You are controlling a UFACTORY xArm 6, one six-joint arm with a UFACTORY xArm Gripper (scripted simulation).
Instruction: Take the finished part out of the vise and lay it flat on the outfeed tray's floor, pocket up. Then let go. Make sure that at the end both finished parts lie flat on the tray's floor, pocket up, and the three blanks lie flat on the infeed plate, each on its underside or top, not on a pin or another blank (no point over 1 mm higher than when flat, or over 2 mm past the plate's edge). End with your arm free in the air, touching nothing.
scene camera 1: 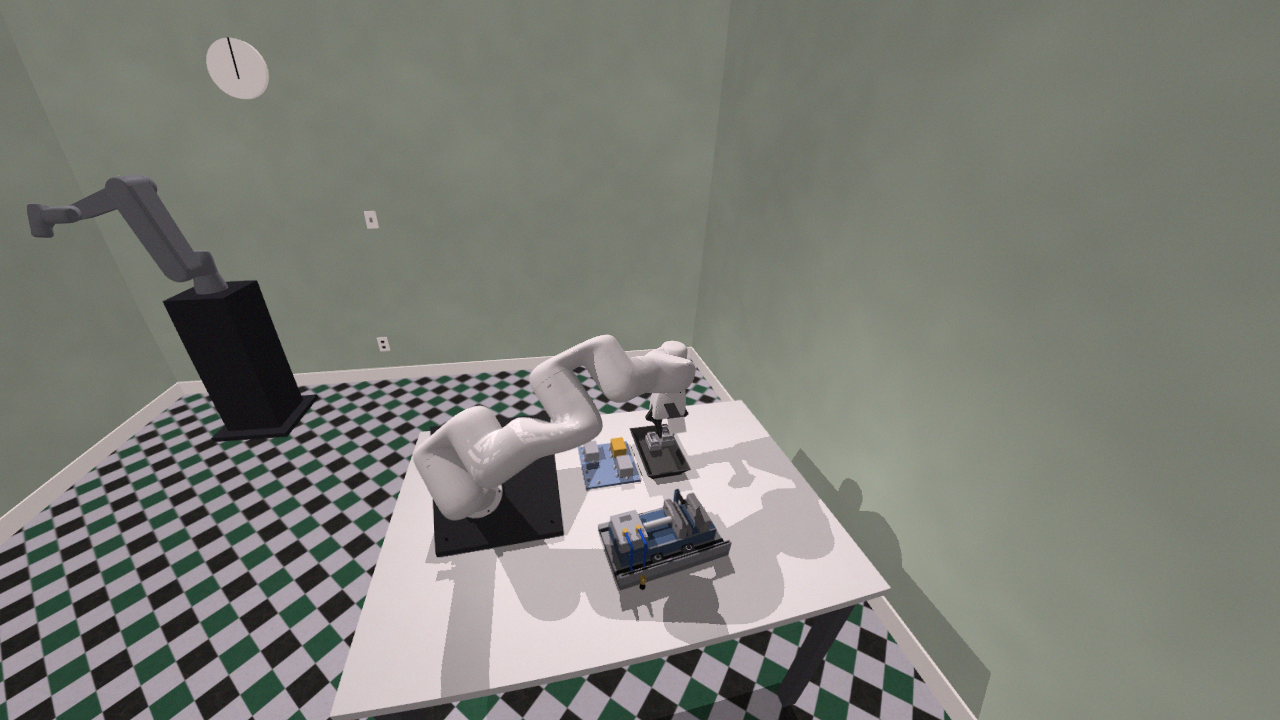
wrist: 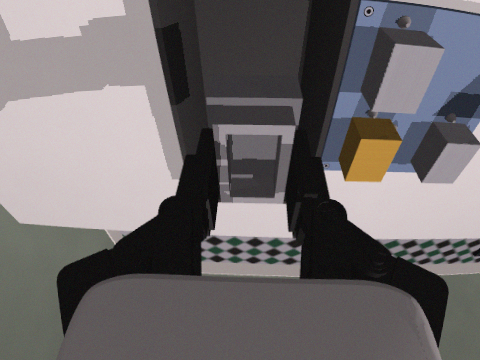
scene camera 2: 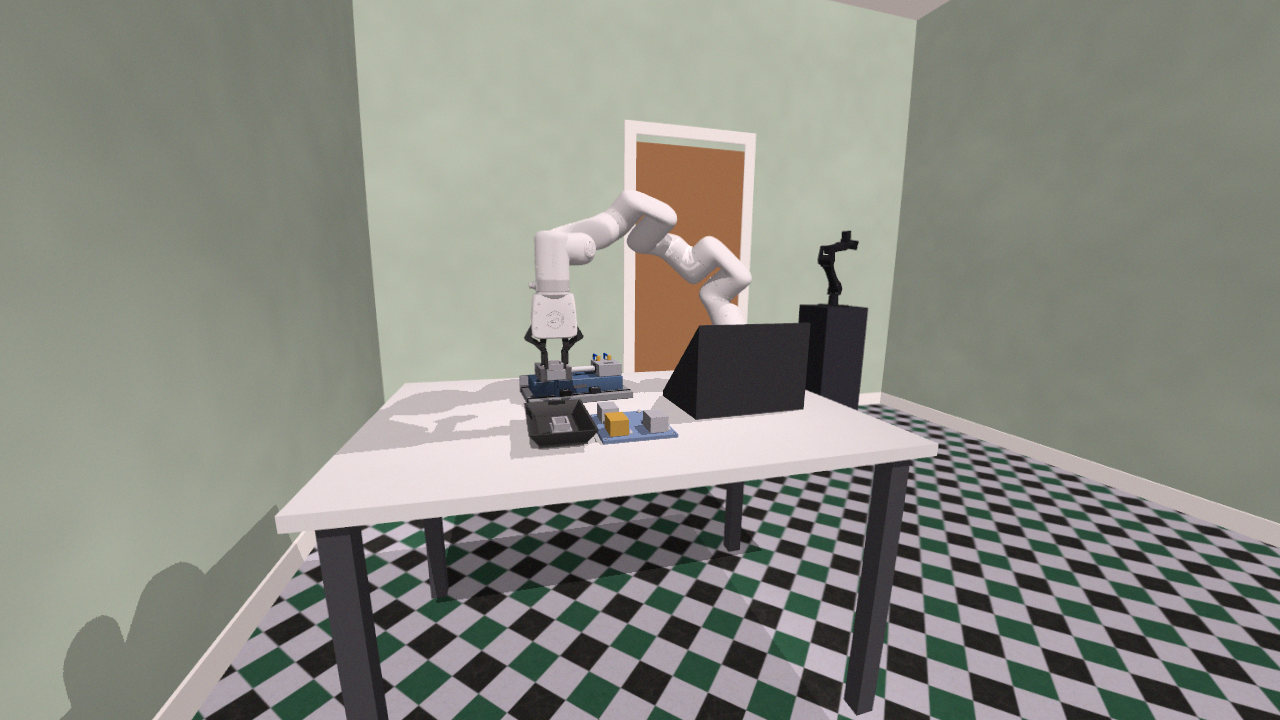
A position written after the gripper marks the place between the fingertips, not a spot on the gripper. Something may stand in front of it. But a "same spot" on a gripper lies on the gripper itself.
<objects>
The gripper shows in scene camera 1, in the wrist view and in scene camera 2 [555, 367]. One and the same spot on a vise: [scene camera 1: 662, 534] is [scene camera 2: 577, 373]. One and the same spot on the gripper: [scene camera 1: 658, 429] is [wrist: 316, 183].
</objects>
